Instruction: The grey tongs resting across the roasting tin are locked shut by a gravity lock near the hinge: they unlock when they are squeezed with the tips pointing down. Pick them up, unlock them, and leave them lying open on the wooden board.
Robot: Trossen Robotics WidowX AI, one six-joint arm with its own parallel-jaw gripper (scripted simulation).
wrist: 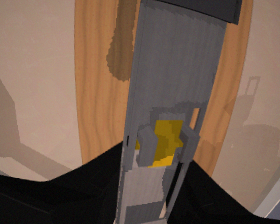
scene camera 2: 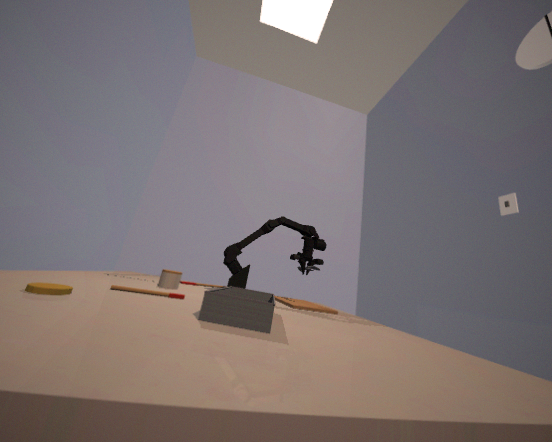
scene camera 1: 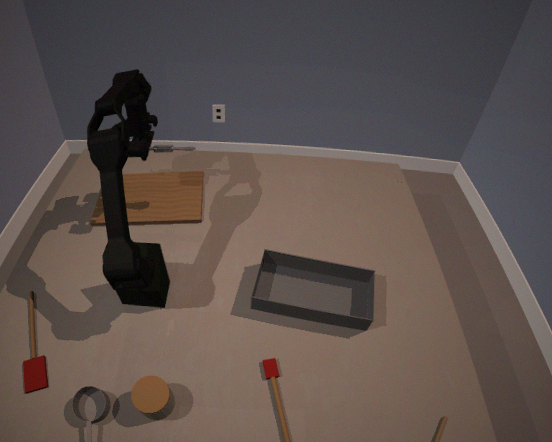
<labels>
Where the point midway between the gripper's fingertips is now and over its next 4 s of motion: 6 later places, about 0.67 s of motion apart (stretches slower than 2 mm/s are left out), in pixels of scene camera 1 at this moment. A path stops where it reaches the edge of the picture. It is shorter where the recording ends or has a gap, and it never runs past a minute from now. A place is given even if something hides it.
My gripper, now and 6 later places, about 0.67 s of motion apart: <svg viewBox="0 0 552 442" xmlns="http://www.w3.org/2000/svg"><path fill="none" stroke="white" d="M145 158L137 160L137 155L137 161L139 163L141 170L143 179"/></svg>
</labels>
